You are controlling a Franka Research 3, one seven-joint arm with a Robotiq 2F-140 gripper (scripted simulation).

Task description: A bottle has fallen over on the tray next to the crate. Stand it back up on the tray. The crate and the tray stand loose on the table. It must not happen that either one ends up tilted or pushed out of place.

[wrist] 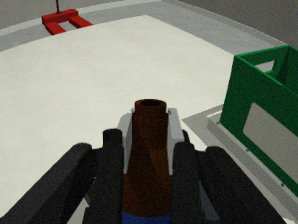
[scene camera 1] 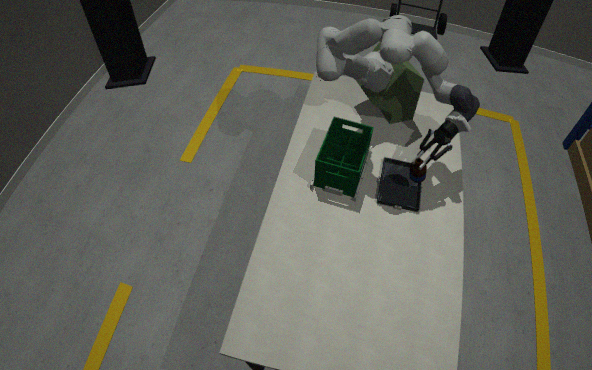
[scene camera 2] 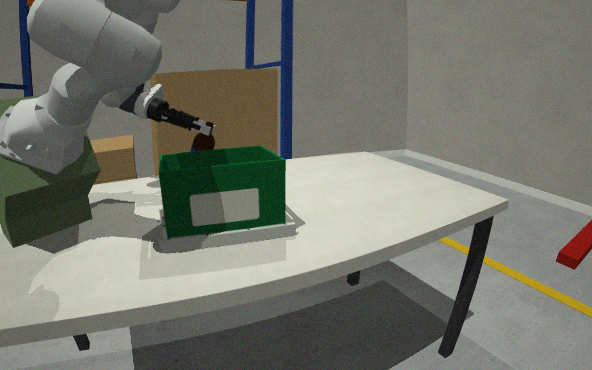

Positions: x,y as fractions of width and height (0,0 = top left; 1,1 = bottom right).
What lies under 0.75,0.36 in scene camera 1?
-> My gripper.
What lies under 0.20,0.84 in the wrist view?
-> My gripper.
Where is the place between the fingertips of my gripper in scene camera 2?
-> At 0.36,0.35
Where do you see a dark grey tray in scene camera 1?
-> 0.67,0.50
